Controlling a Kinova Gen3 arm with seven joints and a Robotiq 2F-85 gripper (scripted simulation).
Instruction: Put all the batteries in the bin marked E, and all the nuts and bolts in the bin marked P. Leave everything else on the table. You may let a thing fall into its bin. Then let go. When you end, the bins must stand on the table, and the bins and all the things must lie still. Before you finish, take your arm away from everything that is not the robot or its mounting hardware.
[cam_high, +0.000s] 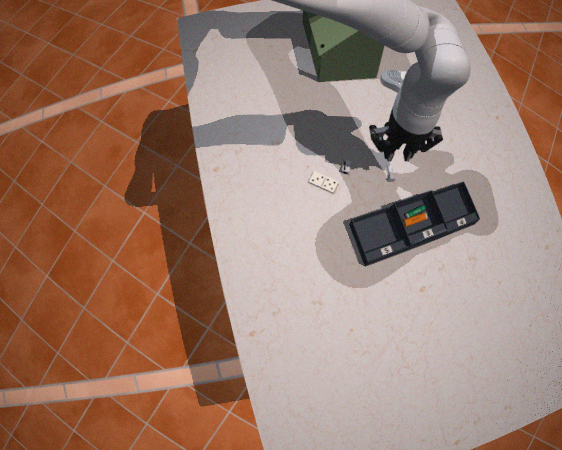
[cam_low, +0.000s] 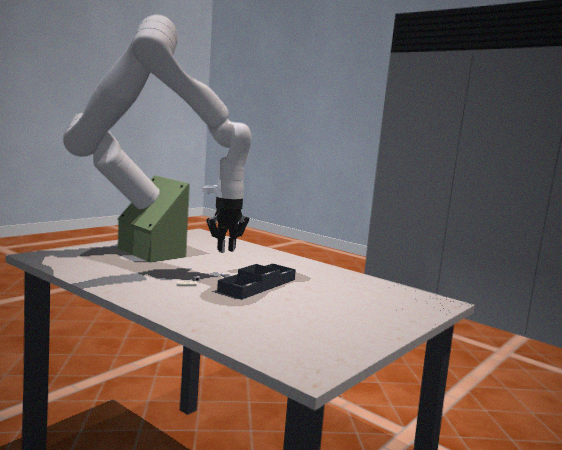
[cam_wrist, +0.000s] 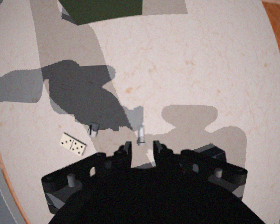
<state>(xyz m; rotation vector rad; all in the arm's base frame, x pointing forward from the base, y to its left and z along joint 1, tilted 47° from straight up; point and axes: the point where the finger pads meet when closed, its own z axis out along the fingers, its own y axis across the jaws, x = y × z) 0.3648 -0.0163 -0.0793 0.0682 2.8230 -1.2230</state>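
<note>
My hand is 9 cm above the bolt and 1 cm short of it. Round my hand: green battery (9 cm ahead, 8 cm below, 3 cm to the left); metal nut (9 cm to the right, 9 cm below, 2 cm behind); orange battery (10 cm ahead, 8 cm below, 3 cm to the left).
</note>
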